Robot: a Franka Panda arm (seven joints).
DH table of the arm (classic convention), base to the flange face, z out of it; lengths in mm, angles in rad. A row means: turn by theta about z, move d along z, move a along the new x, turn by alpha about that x. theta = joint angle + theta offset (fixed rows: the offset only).
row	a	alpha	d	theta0
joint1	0	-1.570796	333	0
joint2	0	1.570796	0	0
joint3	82.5	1.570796	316	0
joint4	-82.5	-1.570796	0	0
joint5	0	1.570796	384	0
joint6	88	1.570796	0	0
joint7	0	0	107	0
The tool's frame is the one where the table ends.
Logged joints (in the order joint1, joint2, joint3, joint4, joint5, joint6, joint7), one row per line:
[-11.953, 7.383, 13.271, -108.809, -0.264, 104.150, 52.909]
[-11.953, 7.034, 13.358, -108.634, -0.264, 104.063, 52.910]
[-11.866, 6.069, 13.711, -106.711, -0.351, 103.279, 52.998]
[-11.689, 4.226, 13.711, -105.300, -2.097, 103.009, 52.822]
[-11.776, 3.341, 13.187, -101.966, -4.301, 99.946, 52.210]
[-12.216, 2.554, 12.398, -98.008, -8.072, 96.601, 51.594]
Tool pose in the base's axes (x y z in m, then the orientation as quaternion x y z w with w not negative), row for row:
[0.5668, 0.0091, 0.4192, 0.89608, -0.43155, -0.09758, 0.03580]
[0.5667, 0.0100, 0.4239, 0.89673, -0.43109, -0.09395, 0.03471]
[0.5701, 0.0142, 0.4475, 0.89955, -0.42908, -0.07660, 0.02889]
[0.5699, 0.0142, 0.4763, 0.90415, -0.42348, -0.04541, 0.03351]
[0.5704, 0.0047, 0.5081, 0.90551, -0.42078, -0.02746, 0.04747]
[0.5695, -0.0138, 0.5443, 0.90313, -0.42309, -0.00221, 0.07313]
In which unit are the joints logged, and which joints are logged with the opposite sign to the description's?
The joints are logged in degrees. Opposite sign: none.
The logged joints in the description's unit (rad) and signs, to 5 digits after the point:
[-0.20862, 0.12886, 0.23162, -1.89908, -0.00461, 1.81776, 0.92344]
[-0.20862, 0.12277, 0.23314, -1.89602, -0.00461, 1.81624, 0.92345]
[-0.20710, 0.10592, 0.23930, -1.86246, -0.00613, 1.80256, 0.92499]
[-0.20401, 0.07376, 0.23930, -1.83783, -0.03660, 1.79785, 0.92192]
[-0.20553, 0.05831, 0.23016, -1.77964, -0.07507, 1.74439, 0.91124]
[-0.21321, 0.04458, 0.21639, -1.71056, -0.14088, 1.68601, 0.90049]

